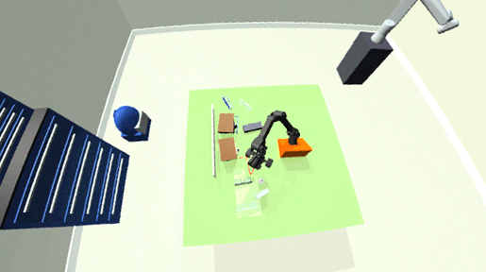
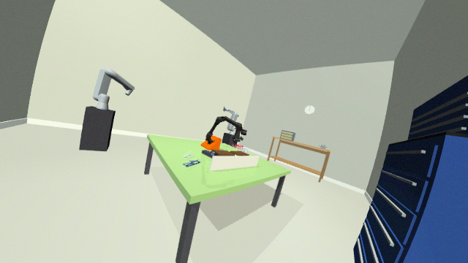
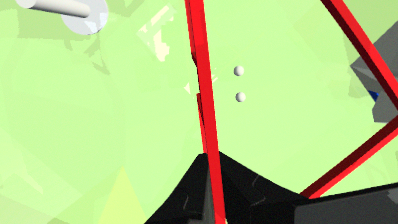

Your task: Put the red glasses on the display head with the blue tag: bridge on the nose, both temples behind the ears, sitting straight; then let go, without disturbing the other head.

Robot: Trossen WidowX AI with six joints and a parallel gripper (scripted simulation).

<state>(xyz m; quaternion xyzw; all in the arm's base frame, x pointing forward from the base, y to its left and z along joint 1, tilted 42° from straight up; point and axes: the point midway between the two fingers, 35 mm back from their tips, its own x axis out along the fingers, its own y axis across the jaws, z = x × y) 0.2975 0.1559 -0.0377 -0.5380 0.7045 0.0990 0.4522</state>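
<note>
Right now the white peg is 2 cm behind my gripper tip, 12 cm to the left of it and 10 cm below it. Round my gripper tip: display head 19 cm ahead, 12 cm to the right, 7 cm below; long white panel 32 cm ahead, 22 cm to the right, 7 cm below; dark case 33 cm to the right, 11 cm below.
</note>
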